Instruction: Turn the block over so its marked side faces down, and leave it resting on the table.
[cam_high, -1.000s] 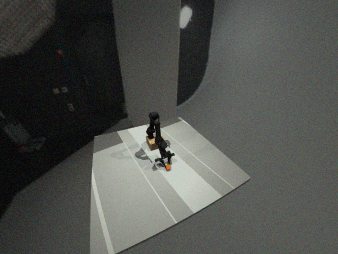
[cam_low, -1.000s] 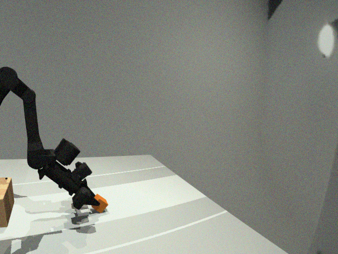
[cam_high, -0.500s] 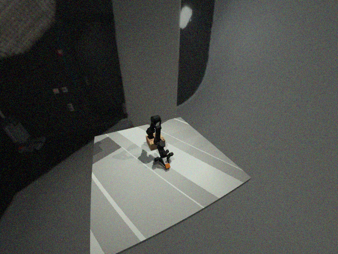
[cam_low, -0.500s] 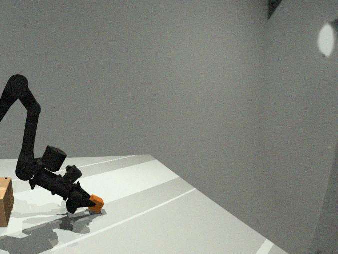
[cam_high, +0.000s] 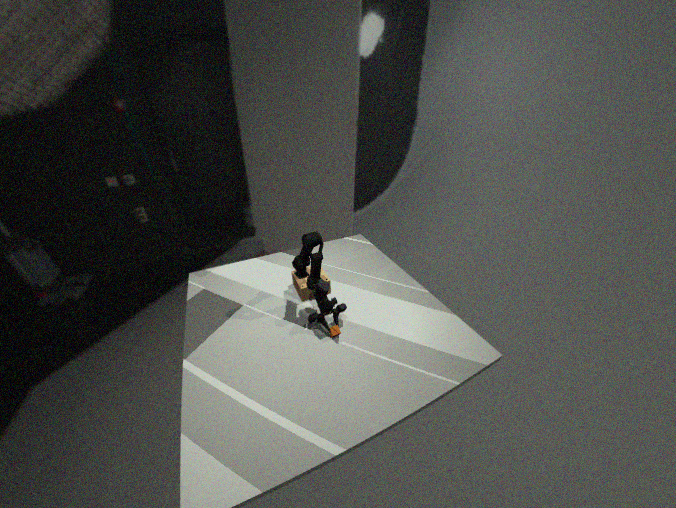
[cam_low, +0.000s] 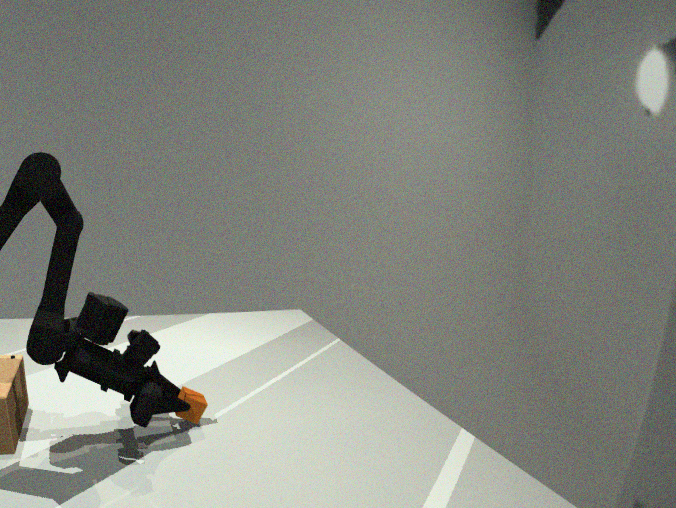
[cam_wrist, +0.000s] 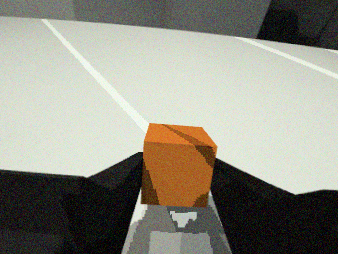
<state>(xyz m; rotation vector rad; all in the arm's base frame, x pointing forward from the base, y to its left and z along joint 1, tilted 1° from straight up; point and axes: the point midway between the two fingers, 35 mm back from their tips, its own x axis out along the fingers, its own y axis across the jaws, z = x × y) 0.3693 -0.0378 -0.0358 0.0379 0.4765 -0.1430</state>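
Right now the block is 10 mm below my gripper tip.
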